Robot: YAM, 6 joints.
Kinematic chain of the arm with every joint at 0, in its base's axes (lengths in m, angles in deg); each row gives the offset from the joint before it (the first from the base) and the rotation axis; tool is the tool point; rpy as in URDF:
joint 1: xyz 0 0 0.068 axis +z
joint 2: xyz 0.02 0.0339 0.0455 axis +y
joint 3: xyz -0.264 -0.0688 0 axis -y
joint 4: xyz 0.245 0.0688 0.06 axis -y
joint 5: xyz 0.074 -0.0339 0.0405 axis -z
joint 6: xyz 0.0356 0 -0.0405 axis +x
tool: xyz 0 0 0 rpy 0 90 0
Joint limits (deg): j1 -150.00..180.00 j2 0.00..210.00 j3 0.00..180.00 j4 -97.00..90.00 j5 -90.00..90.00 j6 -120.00..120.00
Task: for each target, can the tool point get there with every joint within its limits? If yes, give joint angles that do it. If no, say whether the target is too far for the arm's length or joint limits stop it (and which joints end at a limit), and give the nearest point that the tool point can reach.
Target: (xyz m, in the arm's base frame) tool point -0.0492 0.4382 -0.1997
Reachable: yes | joints 93.58 181.47 113.48 -16.95 -37.64 99.15
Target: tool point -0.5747 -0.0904 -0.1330
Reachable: no: joint limits stop it (at a limit: joint 1) | nearest point -0.5653 -0.0350 -0.1288 | short by 0.056 m
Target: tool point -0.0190 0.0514 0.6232
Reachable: yes | joints -58.03 61.71 149.86 -71.78 -18.15 -16.66
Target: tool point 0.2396 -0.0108 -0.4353
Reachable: no: joint limits stop it (at a limit: joint 2) | nearest point 0.2408 -0.0109 -0.3803 | short by 0.055 m
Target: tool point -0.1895 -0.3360 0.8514
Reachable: no: too far | nearest point -0.1464 -0.2595 0.6742 | short by 0.198 m
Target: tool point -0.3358 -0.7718 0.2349
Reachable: no: too far | nearest point -0.2550 -0.5861 0.2050 | short by 0.205 m
